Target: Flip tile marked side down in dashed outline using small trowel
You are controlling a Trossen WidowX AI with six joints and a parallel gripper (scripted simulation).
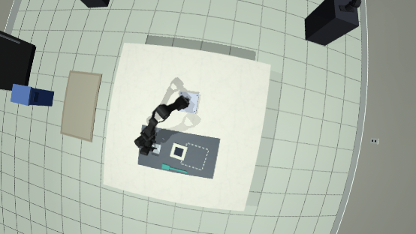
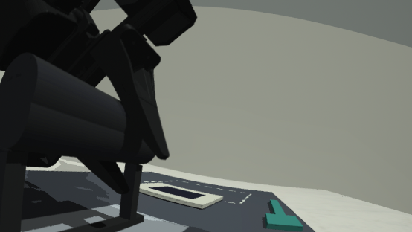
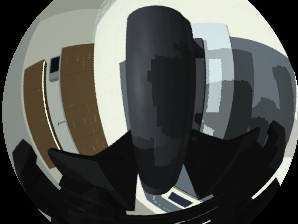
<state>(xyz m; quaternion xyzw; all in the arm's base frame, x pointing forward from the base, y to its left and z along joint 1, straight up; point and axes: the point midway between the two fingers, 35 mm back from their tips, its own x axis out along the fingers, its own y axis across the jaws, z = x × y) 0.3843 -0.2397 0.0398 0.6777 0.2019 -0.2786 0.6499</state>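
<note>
My gripper tip is now 240 mm to the right of the tile, 40 mm above it and 20 mm past it. The rest, counted from my gripper tip: dark mat (220 mm to the left, 70 mm below, 10 mm behind); then teal trowel (190 mm to the left, 130 mm ahead, 40 mm below).
</note>
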